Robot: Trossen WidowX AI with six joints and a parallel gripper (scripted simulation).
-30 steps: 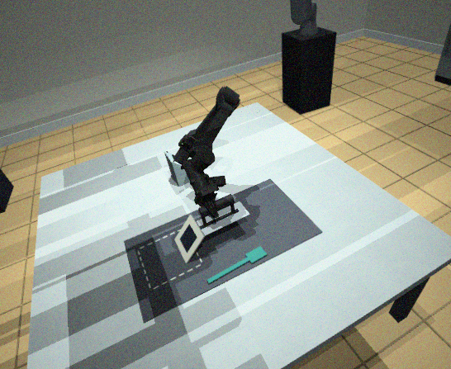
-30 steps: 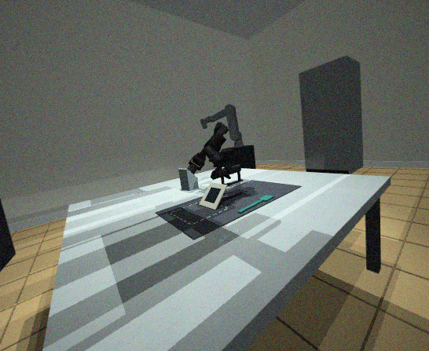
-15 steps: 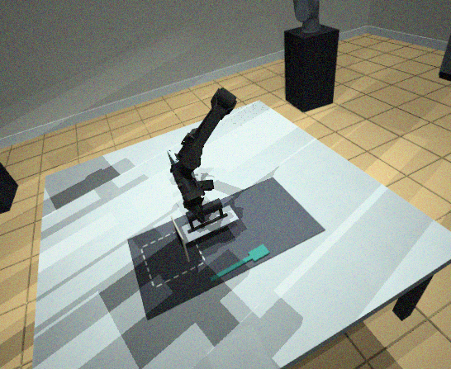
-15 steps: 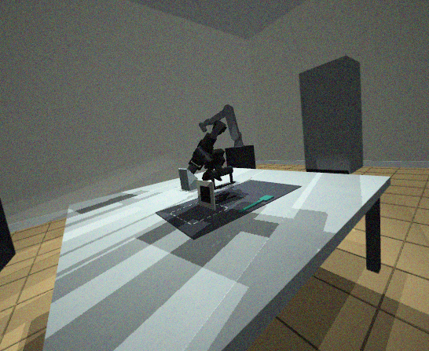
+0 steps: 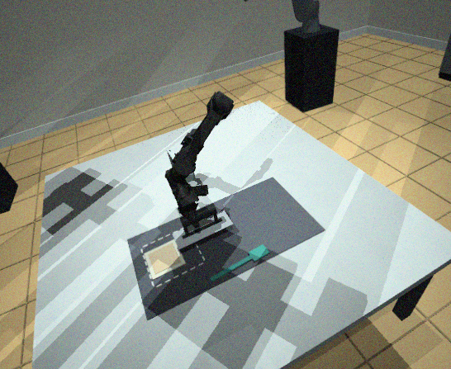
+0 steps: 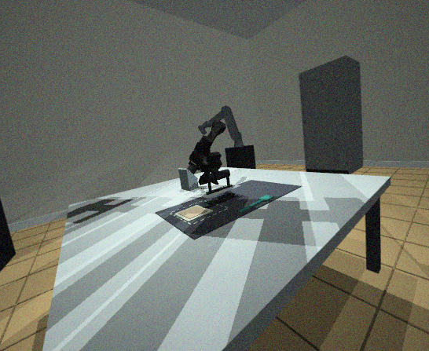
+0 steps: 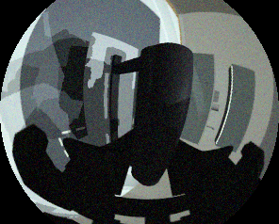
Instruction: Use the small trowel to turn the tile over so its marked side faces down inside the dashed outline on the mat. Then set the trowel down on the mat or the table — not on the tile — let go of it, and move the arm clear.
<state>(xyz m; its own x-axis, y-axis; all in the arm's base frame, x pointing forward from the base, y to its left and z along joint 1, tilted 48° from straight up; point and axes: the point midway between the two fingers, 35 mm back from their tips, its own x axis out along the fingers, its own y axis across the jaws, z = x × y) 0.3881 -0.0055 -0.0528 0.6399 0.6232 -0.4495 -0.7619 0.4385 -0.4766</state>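
Right now my gripper tip is 12 cm above the dark mat, 8 cm to the right of it and 2 cm past it. The rest, counted from my gripper tip: cream tile 14 cm to the right, 10 cm below, 1 cm behind; then teal trowel 12 cm ahead, 11 cm to the left, 10 cm below.
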